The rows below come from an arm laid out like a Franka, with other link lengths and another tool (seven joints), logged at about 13 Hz.
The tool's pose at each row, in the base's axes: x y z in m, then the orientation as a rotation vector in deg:
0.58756 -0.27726 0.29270 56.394 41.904 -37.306
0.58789 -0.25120 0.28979 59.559 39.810 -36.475
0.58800 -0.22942 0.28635 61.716 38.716 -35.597
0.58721 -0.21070 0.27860 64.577 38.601 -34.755
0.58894 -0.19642 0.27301 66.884 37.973 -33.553
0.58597 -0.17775 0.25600 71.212 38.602 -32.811
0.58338 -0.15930 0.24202 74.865 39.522 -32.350
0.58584 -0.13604 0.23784 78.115 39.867 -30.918
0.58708 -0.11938 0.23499 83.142 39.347 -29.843
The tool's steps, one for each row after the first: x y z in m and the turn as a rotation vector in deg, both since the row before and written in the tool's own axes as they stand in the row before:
-0.00156 0.00946 -0.02441 2.733 -0.130 2.327
-0.00038 0.00630 -0.02113 1.704 0.301 1.636
0.00296 0.00147 -0.02000 2.195 1.308 1.211
0.00392 0.00239 -0.01473 1.655 0.873 1.630
0.00910 -0.00747 -0.02254 3.466 2.345 0.928
0.00791 -0.00675 -0.02084 2.955 2.183 0.412
0.00491 0.00320 -0.02303 2.293 2.089 1.306
0.00369 0.00127 -0.01649 4.097 1.958 1.839

